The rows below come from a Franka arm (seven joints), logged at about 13 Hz.
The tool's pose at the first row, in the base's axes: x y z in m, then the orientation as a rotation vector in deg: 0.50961, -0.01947, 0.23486, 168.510, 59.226, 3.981
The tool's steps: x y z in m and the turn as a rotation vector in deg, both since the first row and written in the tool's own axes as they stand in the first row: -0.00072, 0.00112, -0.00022, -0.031, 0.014, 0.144; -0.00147, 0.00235, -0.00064, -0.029, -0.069, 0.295; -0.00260, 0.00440, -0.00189, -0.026, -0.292, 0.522; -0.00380, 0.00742, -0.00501, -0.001, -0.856, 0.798; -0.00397, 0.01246, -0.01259, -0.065, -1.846, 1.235; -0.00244, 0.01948, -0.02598, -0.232, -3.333, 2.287; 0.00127, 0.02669, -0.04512, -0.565, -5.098, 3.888
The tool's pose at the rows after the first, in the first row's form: 0.50974, -0.02079, 0.23510, 168.563, 59.006, 4.020; 0.50990, -0.02222, 0.23554, 168.623, 58.776, 3.899; 0.51024, -0.02452, 0.23682, 168.686, 58.416, 3.572; 0.51103, -0.02760, 0.24001, 168.696, 57.949, 2.733; 0.51367, -0.03158, 0.24776, 168.582, 57.160, 1.317; 0.51859, -0.03600, 0.26144, 168.522, 55.371, -0.755; 0.52503, -0.03916, 0.28095, 168.450, 52.690, -3.119
